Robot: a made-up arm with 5 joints.
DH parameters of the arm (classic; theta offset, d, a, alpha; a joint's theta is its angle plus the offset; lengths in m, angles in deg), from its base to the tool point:
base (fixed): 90 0.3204 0.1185 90
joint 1: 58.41 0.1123 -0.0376 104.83
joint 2: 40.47 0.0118 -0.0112 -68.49
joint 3: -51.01 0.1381 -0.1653 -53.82
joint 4: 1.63 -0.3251 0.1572 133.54
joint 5: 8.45 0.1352 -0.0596 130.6
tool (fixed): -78.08 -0.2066 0 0
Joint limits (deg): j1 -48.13..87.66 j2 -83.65..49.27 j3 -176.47..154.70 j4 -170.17..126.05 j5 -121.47..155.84
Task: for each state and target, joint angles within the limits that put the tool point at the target. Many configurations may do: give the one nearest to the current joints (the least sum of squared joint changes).
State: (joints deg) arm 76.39 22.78 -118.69 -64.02 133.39
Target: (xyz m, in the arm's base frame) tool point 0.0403 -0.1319 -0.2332
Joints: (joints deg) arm 80.65 36.14 -90.91 -39.86 125.53
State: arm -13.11 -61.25 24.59 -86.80 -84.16
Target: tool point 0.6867 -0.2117 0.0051
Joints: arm -22.04 -83.65 -10.34 -100.09 -93.88
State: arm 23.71 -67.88 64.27 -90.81 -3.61
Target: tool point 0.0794 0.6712 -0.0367
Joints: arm 39.30 -74.92 62.57 -84.97 -21.34
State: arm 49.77 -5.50 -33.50 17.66 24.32
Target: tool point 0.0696 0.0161 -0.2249
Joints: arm 37.03 -14.86 -52.39 13.85 25.86
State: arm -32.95 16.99 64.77 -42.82 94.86
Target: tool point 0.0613 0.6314 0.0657
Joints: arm -28.04 27.77 93.11 -30.78 97.18
